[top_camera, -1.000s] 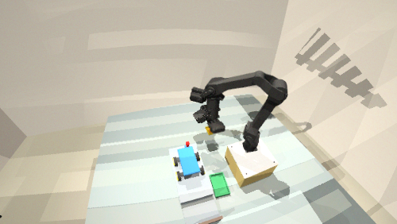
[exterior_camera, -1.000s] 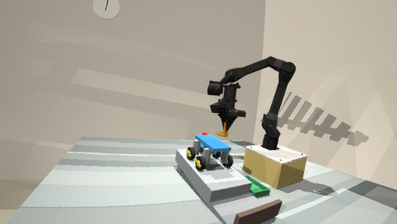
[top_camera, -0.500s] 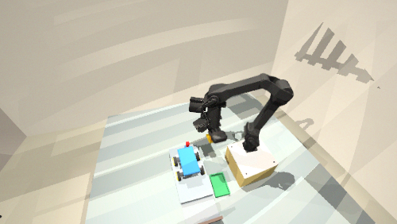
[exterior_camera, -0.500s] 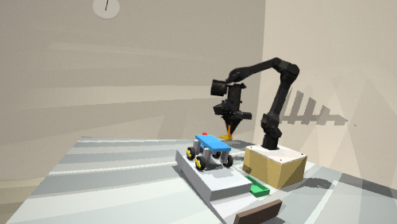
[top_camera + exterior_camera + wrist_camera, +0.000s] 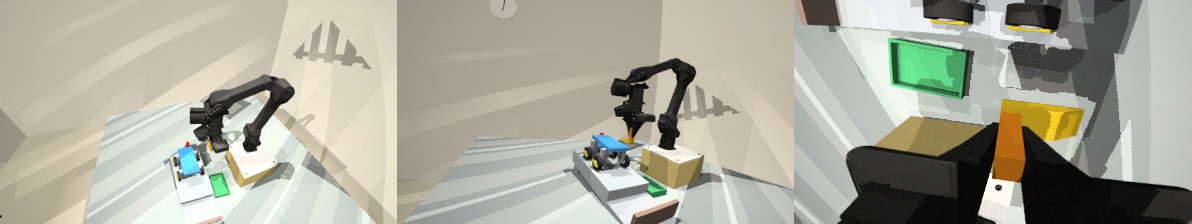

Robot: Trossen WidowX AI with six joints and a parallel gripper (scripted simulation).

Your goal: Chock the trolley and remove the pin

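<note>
The red-headed stop pin lies 12 cm ahead of my gripper tip, 4 cm to the right of it and 4 cm below it. The rest, counted from my gripper tip: blue-topped trolley 12 cm ahead, 5 cm to the left, 5 cm below; then yellow chock 2 cm to the right, 1 cm below; then grey ramp 12 cm ahead, 6 cm to the left, 12 cm below.
</note>
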